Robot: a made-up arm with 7 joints. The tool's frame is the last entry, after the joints. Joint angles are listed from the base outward.
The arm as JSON. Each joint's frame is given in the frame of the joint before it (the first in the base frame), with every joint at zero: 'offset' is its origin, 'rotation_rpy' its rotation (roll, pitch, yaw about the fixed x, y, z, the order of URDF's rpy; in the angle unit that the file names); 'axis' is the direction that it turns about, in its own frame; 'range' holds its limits. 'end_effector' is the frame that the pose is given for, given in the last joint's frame.
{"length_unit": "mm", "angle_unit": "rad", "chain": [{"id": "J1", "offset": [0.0, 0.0, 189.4], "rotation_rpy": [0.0, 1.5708, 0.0], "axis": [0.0, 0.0, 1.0], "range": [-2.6, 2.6]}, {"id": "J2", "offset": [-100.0, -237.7, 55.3], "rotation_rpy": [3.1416, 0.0, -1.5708], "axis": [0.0, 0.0, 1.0], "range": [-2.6, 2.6]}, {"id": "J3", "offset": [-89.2, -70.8, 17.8], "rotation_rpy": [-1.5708, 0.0, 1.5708], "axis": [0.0, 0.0, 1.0], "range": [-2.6, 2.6]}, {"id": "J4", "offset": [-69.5, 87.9, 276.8], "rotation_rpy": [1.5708, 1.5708, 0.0], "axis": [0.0, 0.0, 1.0], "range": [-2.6, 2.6]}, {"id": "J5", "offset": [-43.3, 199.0, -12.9], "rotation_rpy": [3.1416, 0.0, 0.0], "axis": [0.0, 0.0, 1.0], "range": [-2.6, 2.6]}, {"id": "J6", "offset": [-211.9, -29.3, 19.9], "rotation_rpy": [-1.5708, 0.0, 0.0], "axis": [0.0, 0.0, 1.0], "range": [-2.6, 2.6]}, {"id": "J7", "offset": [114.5, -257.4, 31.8], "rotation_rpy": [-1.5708, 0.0, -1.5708], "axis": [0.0, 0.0, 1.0], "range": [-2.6, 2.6]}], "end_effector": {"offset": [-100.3, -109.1, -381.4], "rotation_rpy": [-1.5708, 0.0, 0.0]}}
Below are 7 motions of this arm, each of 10 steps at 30 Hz.
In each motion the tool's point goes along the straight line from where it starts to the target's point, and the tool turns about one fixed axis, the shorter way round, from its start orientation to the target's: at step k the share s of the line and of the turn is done. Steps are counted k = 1, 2, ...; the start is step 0. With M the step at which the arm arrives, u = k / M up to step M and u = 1 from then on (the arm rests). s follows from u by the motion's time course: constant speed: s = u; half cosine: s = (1 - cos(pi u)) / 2; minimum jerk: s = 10 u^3 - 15 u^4 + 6 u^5.
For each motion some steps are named. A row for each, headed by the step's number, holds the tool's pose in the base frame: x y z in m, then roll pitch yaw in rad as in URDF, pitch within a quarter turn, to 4 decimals.
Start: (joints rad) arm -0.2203 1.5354 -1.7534 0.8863 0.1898 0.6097 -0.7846
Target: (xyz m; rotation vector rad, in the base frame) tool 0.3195 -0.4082 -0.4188 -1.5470 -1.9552 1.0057
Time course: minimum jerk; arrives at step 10
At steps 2, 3, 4, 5, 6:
2: 0.1957 -0.0622 -0.5248 -1.9003 -0.6518 1.3917
3: 0.2095 -0.1008 -0.5129 -1.9669 -0.5784 1.4666
4: 0.2298 -0.1575 -0.4956 -2.0482 -0.4643 1.5608
5: 0.2538 -0.2246 -0.4750 -2.1244 -0.3222 1.6535
6: 0.2778 -0.2916 -0.4545 -2.1843 -0.1746 1.7316

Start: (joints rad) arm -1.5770 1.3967 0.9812 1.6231 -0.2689 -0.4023 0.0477
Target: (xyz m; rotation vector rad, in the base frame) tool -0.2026 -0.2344 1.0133 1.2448 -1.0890 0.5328
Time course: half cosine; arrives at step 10
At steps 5, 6, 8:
5: -0.2779 -0.2527 0.9579 1.7074 -1.2120 -0.4502
6: -0.2546 -0.2470 0.9750 1.7013 -1.1661 -0.4572
8: -0.2170 -0.2379 1.0027 1.6912 -1.0920 -0.4685

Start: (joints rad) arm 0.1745 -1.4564 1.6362 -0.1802 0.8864 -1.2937 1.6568
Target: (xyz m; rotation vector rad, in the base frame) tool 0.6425 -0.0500 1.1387 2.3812 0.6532 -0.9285
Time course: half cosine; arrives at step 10
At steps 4, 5, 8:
4: 0.6752 -0.1596 1.0585 2.8868 1.0214 0.2162
5: 0.6675 -0.1338 1.0775 2.8536 0.9673 0.2504
8: 0.6473 -0.0660 1.1270 2.7635 0.8291 0.3427

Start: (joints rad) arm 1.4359 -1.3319 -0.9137 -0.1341 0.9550 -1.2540 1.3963
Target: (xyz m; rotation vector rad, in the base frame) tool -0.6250 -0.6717 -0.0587 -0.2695 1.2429 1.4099
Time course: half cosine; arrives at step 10
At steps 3, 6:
3: -0.5082 -0.9035 -0.0308 0.9319 0.7643 2.1815
6: -0.5742 -0.7726 -0.0466 0.9144 0.8198 2.1050

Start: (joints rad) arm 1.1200 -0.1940 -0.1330 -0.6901 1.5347 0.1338 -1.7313
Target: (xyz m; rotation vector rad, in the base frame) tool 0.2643 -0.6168 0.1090 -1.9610 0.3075 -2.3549
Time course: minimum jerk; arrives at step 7
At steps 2, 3, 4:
2: 0.2964 -0.5821 0.0348 -1.0116 -1.1392 -2.1616
3: 0.2880 -0.5912 0.0541 -0.9855 -1.1852 -2.2054
4: 0.2781 -0.6019 0.0771 -0.9421 -1.2390 -2.2693

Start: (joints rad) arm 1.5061 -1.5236 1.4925 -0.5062 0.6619 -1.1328 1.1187
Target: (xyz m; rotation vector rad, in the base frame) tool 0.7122 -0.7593 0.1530 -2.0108 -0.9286 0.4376
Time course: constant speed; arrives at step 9
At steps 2, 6, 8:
2: 0.6761 -0.7768 0.0857 -2.0386 -0.0505 0.7738
6: 0.6967 -0.7668 0.1242 -2.1202 -0.0435 0.8156
8: 0.7070 -0.7618 0.1434 -2.1608 -0.0387 0.8363

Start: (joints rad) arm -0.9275 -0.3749 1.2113 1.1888 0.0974 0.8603 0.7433
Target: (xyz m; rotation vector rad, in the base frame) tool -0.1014 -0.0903 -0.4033 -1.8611 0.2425 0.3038
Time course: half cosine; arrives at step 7
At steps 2, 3, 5, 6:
2: -0.0569 0.0252 -0.3742 -1.7586 0.3306 0.1746
3: -0.0679 -0.0033 -0.3814 -1.7893 0.3335 0.1278
5: -0.0911 -0.0635 -0.3966 -1.8545 0.3352 0.0289
6: -0.0987 -0.0833 -0.4015 -1.8759 0.3344 -0.0035

